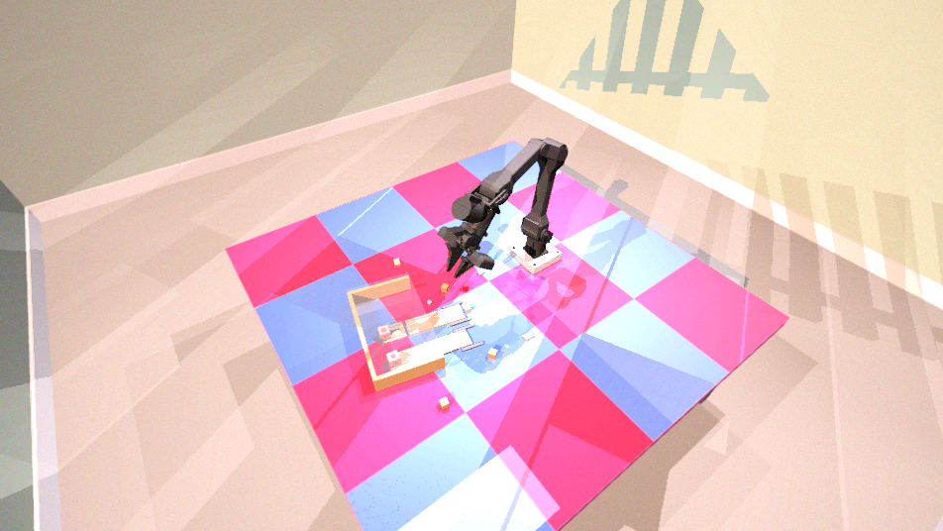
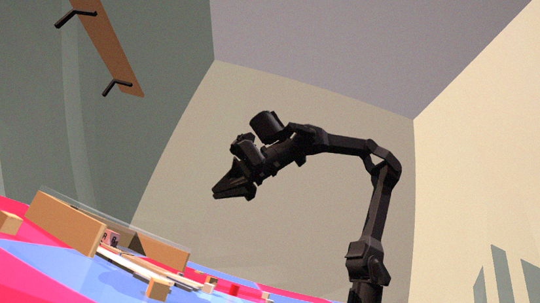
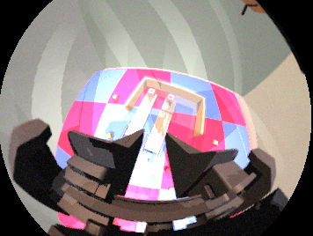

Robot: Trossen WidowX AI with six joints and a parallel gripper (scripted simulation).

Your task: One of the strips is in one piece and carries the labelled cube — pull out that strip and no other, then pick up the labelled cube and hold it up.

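Right now my gripper tip is 11 cm short of the pale strip, 8 cm to the right of it and 18 cm above it.
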